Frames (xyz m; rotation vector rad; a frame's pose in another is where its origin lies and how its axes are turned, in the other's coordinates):
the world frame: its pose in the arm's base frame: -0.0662 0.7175 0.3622 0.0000 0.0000 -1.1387
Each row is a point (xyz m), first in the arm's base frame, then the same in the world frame.
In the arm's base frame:
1: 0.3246 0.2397 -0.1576
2: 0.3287 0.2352 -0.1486
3: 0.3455 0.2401 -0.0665
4: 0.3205 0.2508 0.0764
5: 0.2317 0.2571 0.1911
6: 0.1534 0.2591 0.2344
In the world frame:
1: 0.5975 0.1548 -0.5198
2: 0.6033 0.1566 -0.5108
3: 0.6059 0.1739 -0.4287
4: 0.5857 0.1557 -0.2858
5: 0.5428 0.0777 -0.1711
6: 0.5082 0.0074 -0.1278

